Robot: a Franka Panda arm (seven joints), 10 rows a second.
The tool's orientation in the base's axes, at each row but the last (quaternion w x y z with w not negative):
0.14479 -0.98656 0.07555 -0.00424
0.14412 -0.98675 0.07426 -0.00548
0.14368 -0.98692 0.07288 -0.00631
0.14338 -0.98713 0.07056 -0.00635
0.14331 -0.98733 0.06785 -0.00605
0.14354 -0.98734 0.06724 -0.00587
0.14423 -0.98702 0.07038 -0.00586
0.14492 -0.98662 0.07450 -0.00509
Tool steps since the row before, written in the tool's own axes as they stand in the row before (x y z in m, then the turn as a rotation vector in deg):
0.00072 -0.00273 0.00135 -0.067 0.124 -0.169
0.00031 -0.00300 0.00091 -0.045 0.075 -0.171
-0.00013 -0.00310 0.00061 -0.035 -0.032 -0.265
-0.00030 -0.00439 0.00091 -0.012 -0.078 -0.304
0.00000 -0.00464 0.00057 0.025 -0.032 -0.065
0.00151 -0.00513 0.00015 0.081 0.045 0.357
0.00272 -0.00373 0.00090 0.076 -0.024 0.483
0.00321 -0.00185 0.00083 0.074 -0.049 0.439
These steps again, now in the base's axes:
0.00116 0.00286 -0.00052 -0.090 -0.155 0.127
0.00077 0.00305 -0.00002 -0.061 -0.113 0.143
0.00033 0.00313 0.00030 -0.039 -0.039 0.263
0.00034 0.00446 0.00038 -0.011 -0.010 0.314
0.00063 0.00457 0.00077 0.027 0.009 0.071
0.00217 0.00471 0.00130 0.085 0.047 -0.356
0.00323 0.00341 0.00018 0.094 0.149 -0.457
0.00347 0.00151 -0.00030 0.094 0.161 -0.407

